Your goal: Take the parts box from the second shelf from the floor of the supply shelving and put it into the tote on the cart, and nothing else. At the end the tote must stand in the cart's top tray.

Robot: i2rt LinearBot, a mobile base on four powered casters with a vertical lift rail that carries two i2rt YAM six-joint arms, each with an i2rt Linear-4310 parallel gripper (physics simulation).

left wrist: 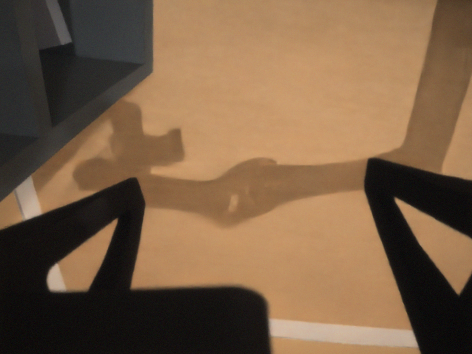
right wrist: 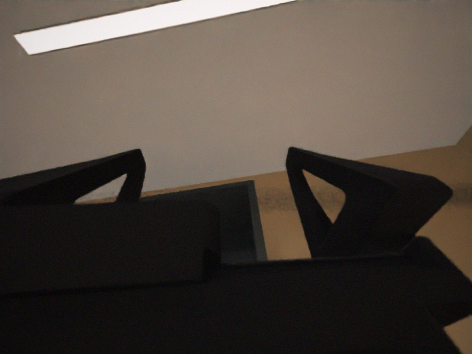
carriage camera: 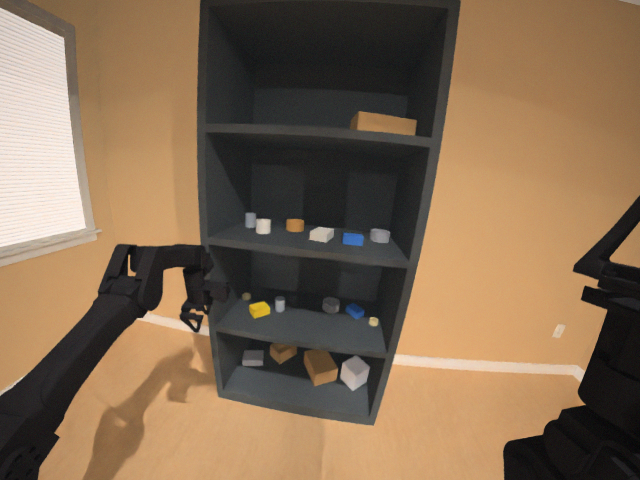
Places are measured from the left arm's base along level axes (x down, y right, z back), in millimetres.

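Where they show: left gripper, fingertip midpoint: (left wrist: pixel 251 181) (carriage camera: pixel 201 322); right gripper, fingertip midpoint: (right wrist: pixel 217 156).
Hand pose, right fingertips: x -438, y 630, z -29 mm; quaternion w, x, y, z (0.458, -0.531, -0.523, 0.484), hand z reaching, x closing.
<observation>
Things, the pixels of their top centre, and the offset from my right fingertips.
- yellow box at its top centre: (carriage camera: pixel 259 306) dx +718, dy -521, dz -930 mm
- smaller blue box at its top centre: (carriage camera: pixel 355 307) dx +723, dy +16, dz -964 mm
- grey can at its top centre: (carriage camera: pixel 280 298) dx +693, dy -415, dz -977 mm
- dark ring at its top centre: (carriage camera: pixel 331 301) dx +715, dy -119, dz -1010 mm
- long brown box at its top centre: (carriage camera: pixel 382 120) dx -252, dy -1, dz -903 mm
The dark supply shelving (carriage camera: pixel 424 206) (left wrist: pixel 112 30) (right wrist: pixel 256 220) stands against the wall. On its second shelf from the floor are a yellow box (carriage camera: pixel 259 309) at the left and a smaller blue box (carriage camera: pixel 355 311) at the right; no label shows which is the parts box. My left gripper (carriage camera: pixel 196 319) (left wrist: pixel 251 181) is open and empty, pointing down at the left front of the shelving, left of the yellow box in the carriage view. Floor shows between its fingers. My right gripper (right wrist: pixel 217 156) is open and empty, raised at the far right, its fingers toward the ceiling. The tote and cart do not show.
The second shelf also holds a grey can (carriage camera: pixel 279 304), a dark ring (carriage camera: pixel 330 305) and small yellowish rounds. Small items stand on the shelf above. Brown and pale boxes lie on the bottom shelf. A long brown box (carriage camera: pixel 385 124) is higher up. A window (carriage camera: pixel 38 134) is left.
</observation>
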